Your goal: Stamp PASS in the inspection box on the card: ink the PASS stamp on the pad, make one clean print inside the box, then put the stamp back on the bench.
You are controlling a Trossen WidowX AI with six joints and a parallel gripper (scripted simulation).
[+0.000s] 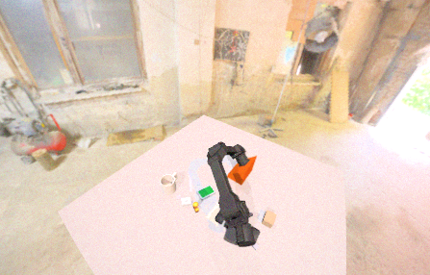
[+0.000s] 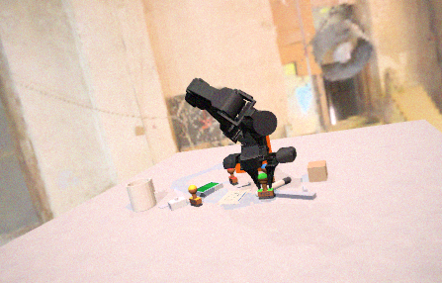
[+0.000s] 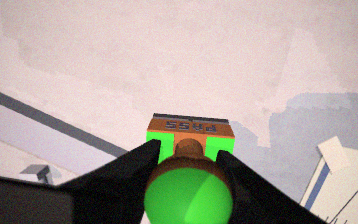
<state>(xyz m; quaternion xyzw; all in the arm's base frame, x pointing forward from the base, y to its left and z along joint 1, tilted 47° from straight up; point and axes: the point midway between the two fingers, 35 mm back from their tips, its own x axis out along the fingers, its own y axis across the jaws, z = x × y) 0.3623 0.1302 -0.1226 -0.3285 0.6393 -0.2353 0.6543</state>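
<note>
My gripper tip is now 90 mm past the green ink pad, 250 mm to the left of it and 30 mm above it. From my gripper tip the other things lie so: marker 110 mm behind, 10 mm to the right, 30 mm below; then green stamp 10 mm below; then grey bar 40 mm behind, 60 mm to the left, 30 mm below.
</note>
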